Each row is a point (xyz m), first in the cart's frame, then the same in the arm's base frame.
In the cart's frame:
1: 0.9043 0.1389 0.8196
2: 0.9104 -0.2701 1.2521
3: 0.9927 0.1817 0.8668
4: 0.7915 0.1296 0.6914
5: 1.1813 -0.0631 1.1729
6: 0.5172 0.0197 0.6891
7: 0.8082 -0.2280 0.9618
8: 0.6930 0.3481 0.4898
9: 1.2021 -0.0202 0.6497
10: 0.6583 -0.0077 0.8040
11: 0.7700 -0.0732 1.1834
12: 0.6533 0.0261 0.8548
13: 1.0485 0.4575 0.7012
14: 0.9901 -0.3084 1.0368
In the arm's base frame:
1: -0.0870 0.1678 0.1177
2: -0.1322 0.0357 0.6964
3: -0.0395 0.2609 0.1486
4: -0.1344 0.0554 -0.0021
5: 0.0780 0.2838 0.5668
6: -0.3437 -0.1530 0.0071
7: -0.1226 -0.1017 0.4180
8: -0.2053 0.0967 -0.3043
9: 0.2849 0.1006 0.1200
10: -0.2560 -0.0627 0.1413
11: -0.2848 0.0990 0.5069
12: -0.2894 -0.0164 0.1633
13: -0.0047 0.4309 -0.1280
14: 0.0313 -0.0523 0.5561

